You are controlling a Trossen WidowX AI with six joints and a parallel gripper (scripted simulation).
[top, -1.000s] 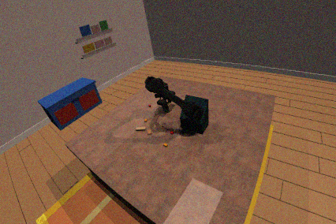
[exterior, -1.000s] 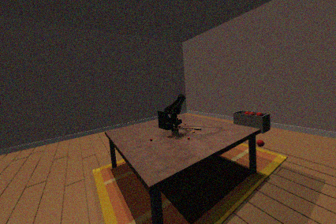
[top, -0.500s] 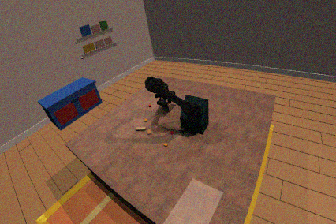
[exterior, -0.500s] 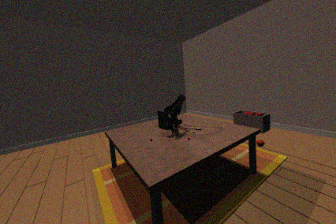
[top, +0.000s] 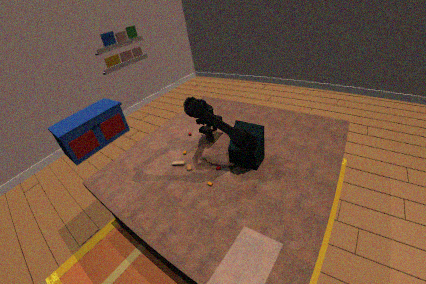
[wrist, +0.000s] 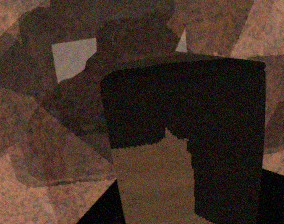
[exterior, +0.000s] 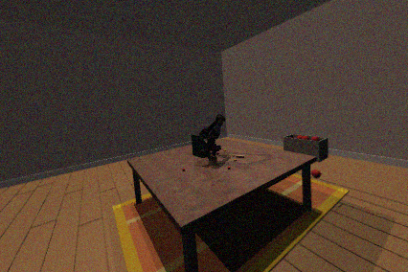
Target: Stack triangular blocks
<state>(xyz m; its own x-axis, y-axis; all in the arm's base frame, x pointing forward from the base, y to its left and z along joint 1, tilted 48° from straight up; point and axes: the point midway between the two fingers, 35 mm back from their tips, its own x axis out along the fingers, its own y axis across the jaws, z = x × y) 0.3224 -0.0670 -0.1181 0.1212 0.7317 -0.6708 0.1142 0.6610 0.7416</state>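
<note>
Right now my gripper tip is 10 mm below the tan wooden block and 10 mm past it. Round my gripper tip: flat tan piece (280 mm to the left, 90 mm ahead, 30 mm below).
</note>
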